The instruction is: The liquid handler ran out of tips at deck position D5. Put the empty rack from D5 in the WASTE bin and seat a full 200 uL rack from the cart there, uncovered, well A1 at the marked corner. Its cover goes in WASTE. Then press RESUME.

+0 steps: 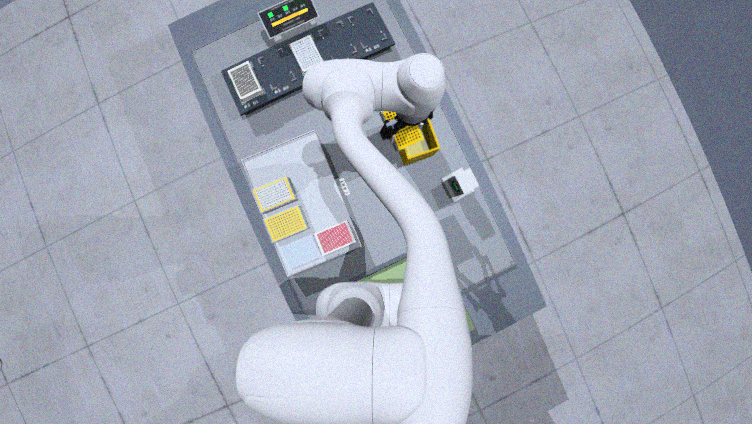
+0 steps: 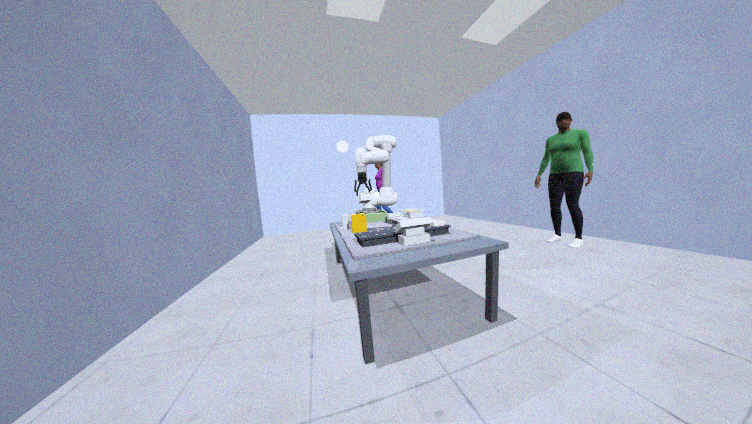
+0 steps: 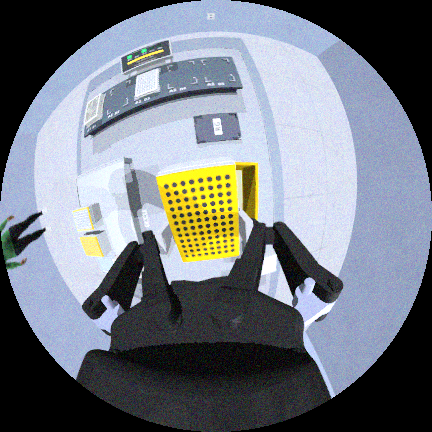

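Where they show: gripper, fingertip midpoint: (image 1: 403,132) (image 3: 205,220); arm's base at its link origin: (image 2: 369,212).
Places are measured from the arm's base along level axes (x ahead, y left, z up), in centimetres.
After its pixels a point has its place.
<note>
My gripper (image 1: 389,128) @(x 51.4, y -18.9, z 16.5 cm) (image 2: 362,188) @(x 51.4, y -18.9, z 16.5 cm) (image 3: 205,220) @(x 51.4, y -18.9, z 16.5 cm) is shut on the empty yellow tip rack (image 1: 408,135) @(x 49.4, y -19.0, z 19.9 cm) (image 3: 200,211) @(x 54.0, y -18.9, z 21.0 cm), whose holes show dark with no tips. It holds the rack level, above the open yellow WASTE bin (image 1: 430,148) @(x 45.9, y -30.2, z -7.5 cm) (image 2: 358,223) @(x 59.8, y -27.4, z -2.4 cm) (image 3: 250,189) @(x 52.2, y -31.0, z -0.4 cm) at the table's right side. The dark deck (image 1: 272,73) @(x 97.7, y 9.2, z -4.4 cm) (image 3: 189,78) @(x 93.7, y -20.4, z -4.3 cm) lies at the far end with a white rack (image 1: 306,52) @(x 98.6, y -5.6, z -3.3 cm) (image 3: 146,82) @(x 97.1, y -5.7, z -2.9 cm) and a second rack (image 1: 244,80) @(x 98.9, y 19.3, z -1.8 cm) (image 3: 92,109) @(x 97.8, y 18.8, z -1.6 cm) in it. The deck's right-hand positions (image 1: 368,31) @(x 96.0, y -30.2, z -4.4 cm) are bare. On the cart tray (image 1: 309,158) @(x 62.3, y 11.2, z -3.9 cm), a yellow-rimmed rack (image 1: 274,193) @(x 55.5, y 26.8, z 3.2 cm) (image 3: 82,219) @(x 55.5, y 25.4, z 3.2 cm) and a yellow rack (image 1: 285,223) @(x 44.8, y 28.1, z 3.2 cm) (image 3: 90,245) @(x 45.5, y 26.4, z 3.2 cm) stand.
A red rack (image 1: 335,237) @(x 32.8, y 15.7, z -1.7 cm) and a pale blue cover (image 1: 298,251) @(x 34.5, y 29.7, z -2.9 cm) also lie on the cart tray. A status panel (image 1: 287,15) @(x 111.9, y -5.3, z 2.4 cm) (image 3: 146,56) @(x 110.5, y -6.7, z 1.5 cm) stands behind the deck. A button box (image 1: 458,185) @(x 29.0, y -30.5, z 1.4 cm) sits near the bin. A dark pad (image 3: 217,127) @(x 73.2, y -26.3, z -9.0 cm) lies beyond the bin. A person in green (image 2: 565,173) stands at a distance.
</note>
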